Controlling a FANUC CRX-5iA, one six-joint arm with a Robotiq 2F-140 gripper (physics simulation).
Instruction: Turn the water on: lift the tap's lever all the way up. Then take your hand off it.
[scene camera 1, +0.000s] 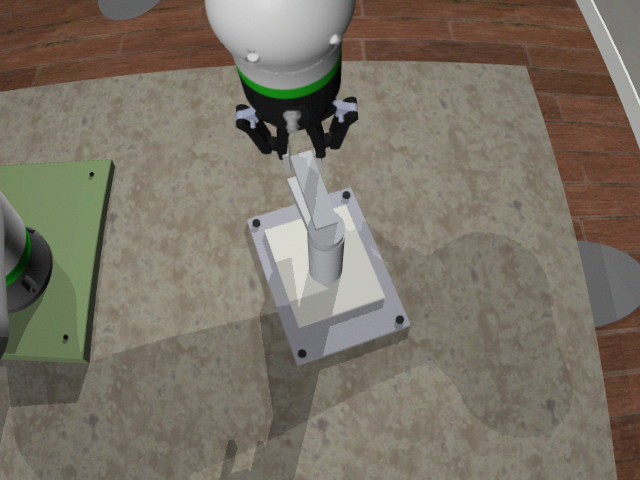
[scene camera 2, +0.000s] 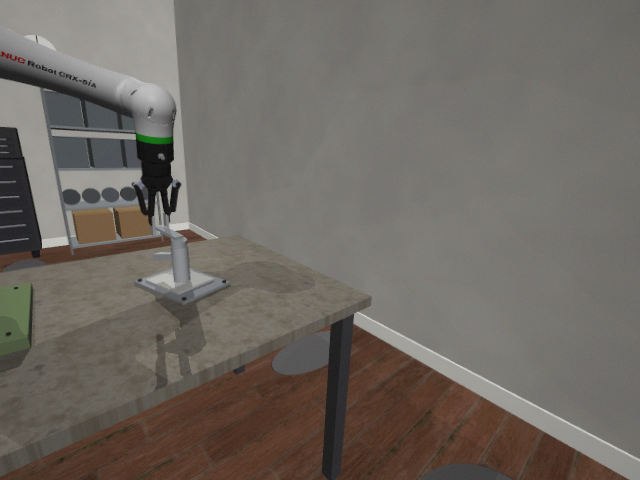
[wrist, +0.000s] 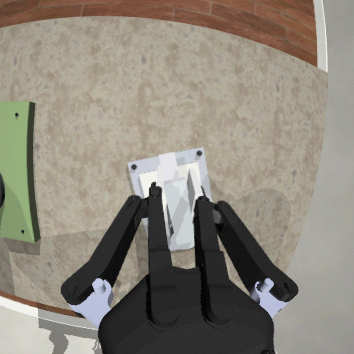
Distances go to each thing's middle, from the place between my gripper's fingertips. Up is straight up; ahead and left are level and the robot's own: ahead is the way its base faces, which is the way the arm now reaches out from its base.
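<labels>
The base plate (scene camera 1: 383, 317) is 140 mm below my hand, 100 mm to the right of it and 10 mm ahead of it. As for the lever (wrist: 181, 234), my hand is 60 mm to the left of it and 10 mm short of it.
</labels>
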